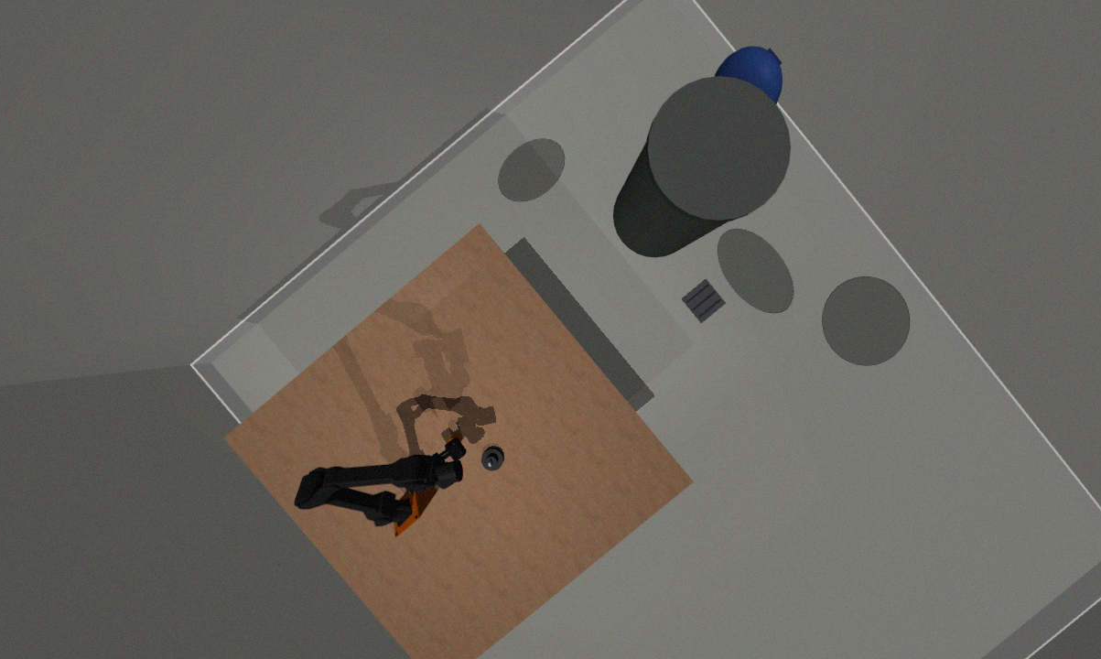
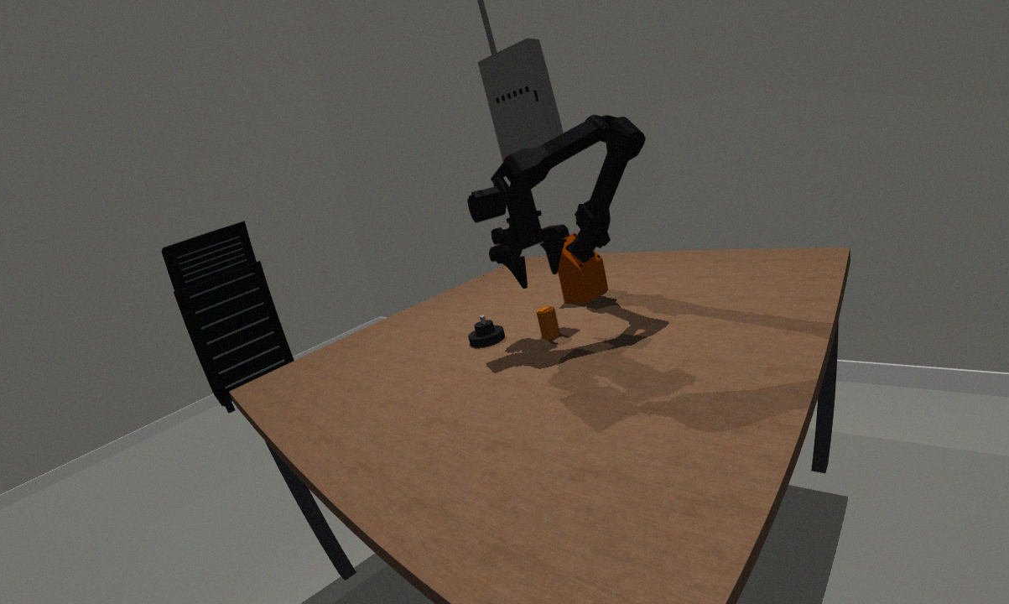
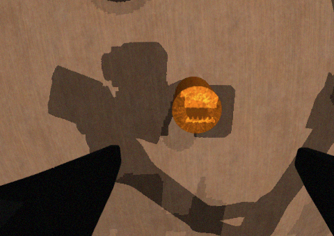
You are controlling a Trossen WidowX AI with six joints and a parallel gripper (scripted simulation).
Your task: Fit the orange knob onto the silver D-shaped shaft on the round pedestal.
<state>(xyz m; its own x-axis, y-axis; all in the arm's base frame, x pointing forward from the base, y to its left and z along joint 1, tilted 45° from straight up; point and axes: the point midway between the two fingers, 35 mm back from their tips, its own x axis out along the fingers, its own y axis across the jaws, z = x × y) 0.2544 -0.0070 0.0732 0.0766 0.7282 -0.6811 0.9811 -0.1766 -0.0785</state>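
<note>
Now: the orange knob 80 mm below my gripper tip. The rest, counted from my gripper tip: round black pedestal 160 mm to the right, 90 mm below, 40 mm ahead.
</note>
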